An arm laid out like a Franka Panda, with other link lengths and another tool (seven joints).
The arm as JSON. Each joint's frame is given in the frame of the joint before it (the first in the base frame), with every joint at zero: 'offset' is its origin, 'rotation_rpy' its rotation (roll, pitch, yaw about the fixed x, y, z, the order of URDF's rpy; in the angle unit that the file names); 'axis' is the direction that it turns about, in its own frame. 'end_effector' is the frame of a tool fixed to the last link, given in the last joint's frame.
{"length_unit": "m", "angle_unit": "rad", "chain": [
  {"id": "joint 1", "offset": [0.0, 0.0, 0.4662], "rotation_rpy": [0.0, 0.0, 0.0], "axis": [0.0, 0.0, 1.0]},
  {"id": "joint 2", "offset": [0.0, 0.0, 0.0], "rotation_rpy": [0.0, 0.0, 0.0], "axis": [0.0, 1.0, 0.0]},
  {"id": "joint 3", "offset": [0.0, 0.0, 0.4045], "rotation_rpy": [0.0, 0.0, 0.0], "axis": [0.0, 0.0, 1.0]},
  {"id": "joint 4", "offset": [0.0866, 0.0, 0.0], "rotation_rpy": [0.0, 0.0, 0.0], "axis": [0.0, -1.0, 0.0]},
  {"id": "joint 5", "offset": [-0.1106, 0.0, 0.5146], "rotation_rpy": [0.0, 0.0, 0.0], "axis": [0.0, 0.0, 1.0]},
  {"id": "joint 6", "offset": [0.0, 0.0, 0.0], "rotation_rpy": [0.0, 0.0, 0.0], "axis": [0.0, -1.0, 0.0]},
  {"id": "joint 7", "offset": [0.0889, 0.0, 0.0], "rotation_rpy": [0.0, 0.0, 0.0], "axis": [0.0, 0.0, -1.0]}
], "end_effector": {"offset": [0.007, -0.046, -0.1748], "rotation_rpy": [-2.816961, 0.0, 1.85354]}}
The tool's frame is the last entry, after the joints.
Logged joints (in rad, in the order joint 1, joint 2, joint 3, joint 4, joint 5, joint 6, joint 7), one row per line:
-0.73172 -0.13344 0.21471 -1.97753 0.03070 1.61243 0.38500
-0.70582 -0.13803 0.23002 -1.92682 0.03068 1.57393 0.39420
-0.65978 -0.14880 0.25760 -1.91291 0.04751 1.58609 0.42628
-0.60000 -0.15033 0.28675 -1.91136 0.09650 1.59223 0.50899
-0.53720 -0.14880 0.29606 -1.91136 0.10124 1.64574 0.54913
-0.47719 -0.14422 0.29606 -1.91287 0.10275 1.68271 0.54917
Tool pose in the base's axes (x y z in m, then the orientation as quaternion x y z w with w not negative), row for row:
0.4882 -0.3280 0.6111 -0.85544 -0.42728 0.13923 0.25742
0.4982 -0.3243 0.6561 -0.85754 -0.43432 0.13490 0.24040
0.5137 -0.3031 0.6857 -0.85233 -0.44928 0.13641 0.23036
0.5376 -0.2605 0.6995 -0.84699 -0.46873 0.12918 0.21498
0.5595 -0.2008 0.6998 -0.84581 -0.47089 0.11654 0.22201
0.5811 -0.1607 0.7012 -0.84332 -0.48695 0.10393 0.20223
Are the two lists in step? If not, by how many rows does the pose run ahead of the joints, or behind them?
The pose runs 1 row behind the joints: the pose in row i belongs to the joints in row i - 1.
